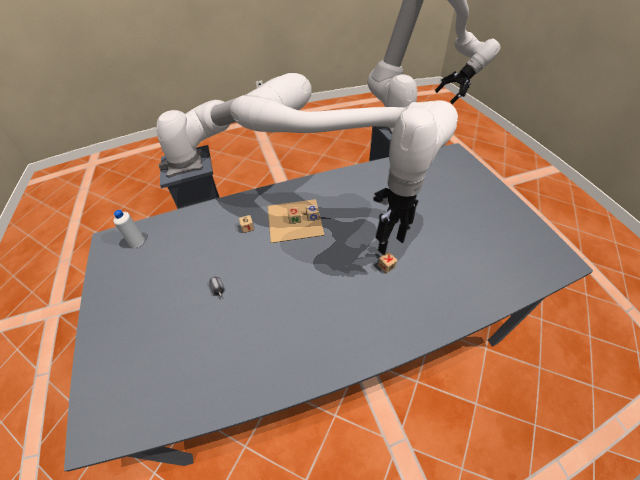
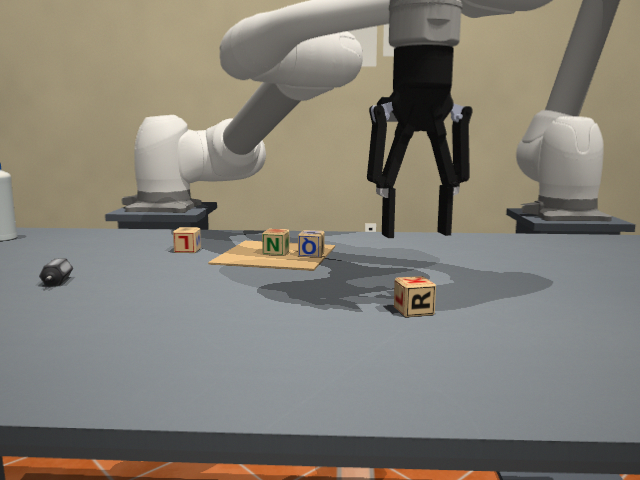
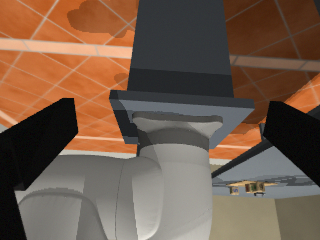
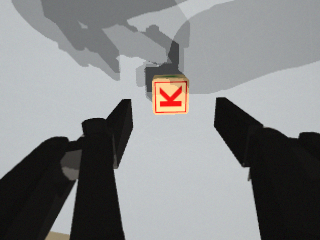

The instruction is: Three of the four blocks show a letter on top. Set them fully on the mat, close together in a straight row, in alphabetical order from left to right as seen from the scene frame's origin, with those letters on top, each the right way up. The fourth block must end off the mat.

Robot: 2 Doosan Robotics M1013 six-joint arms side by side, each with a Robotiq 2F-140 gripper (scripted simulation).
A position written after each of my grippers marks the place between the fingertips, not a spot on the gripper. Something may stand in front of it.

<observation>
In view: my left gripper [image 3: 171, 117], my right gripper [image 2: 416, 234], a mat [image 2: 248, 253] and a k block [image 2: 413, 296].
The mat also shows in image 1 [image 1: 281, 230]. The k block is seen too in image 4 [image 4: 170, 93]. My right gripper shows as well in image 1 [image 1: 390, 246] and in image 4 [image 4: 173, 112]. Image 4 does not show the mat: it is out of frame. Image 3 does not show the k block: it is out of frame.
</observation>
